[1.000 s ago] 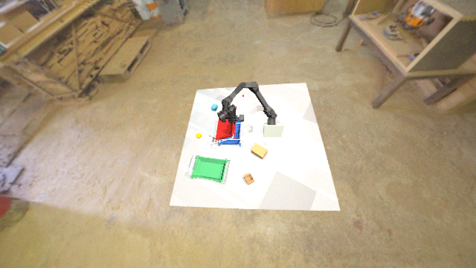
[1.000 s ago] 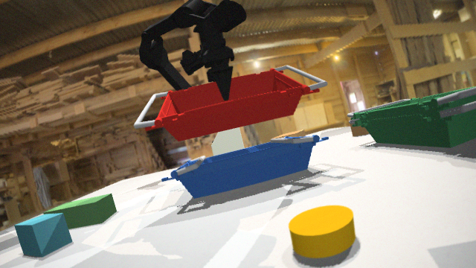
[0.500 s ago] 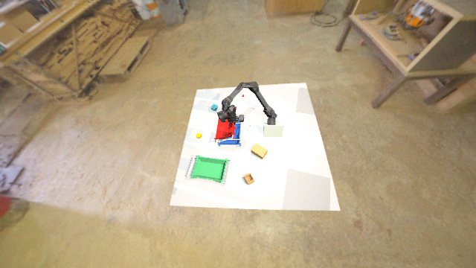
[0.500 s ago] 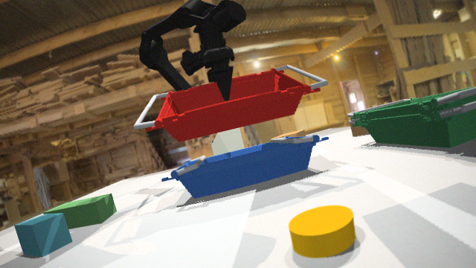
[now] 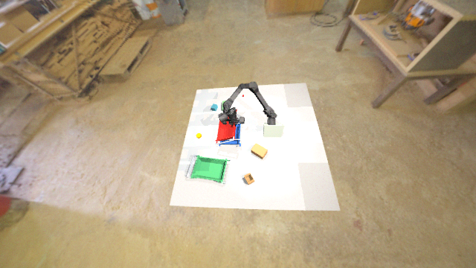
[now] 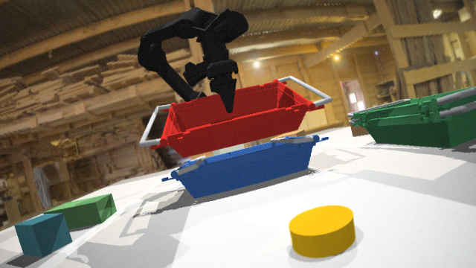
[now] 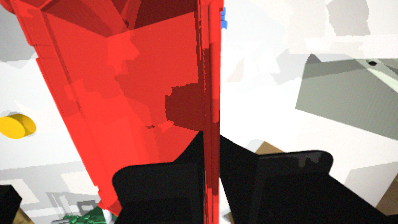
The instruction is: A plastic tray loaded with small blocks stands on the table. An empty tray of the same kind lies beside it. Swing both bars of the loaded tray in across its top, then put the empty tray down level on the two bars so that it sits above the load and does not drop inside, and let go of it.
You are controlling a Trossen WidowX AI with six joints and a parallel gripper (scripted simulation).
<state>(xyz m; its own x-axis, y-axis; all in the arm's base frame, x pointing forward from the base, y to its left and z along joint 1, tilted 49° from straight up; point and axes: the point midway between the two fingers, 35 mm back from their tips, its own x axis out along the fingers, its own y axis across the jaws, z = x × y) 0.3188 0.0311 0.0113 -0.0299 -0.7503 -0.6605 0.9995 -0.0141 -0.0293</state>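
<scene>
The red tray is 8 cm ahead of my gripper tip. Round my gripper tip: tan block 21 cm behind, 19 cm to the left, 12 cm below; green block 34 cm to the right, 15 cm ahead, 13 cm below; yellow disc 38 cm ahead, 14 cm below, 3 cm to the left.
</scene>
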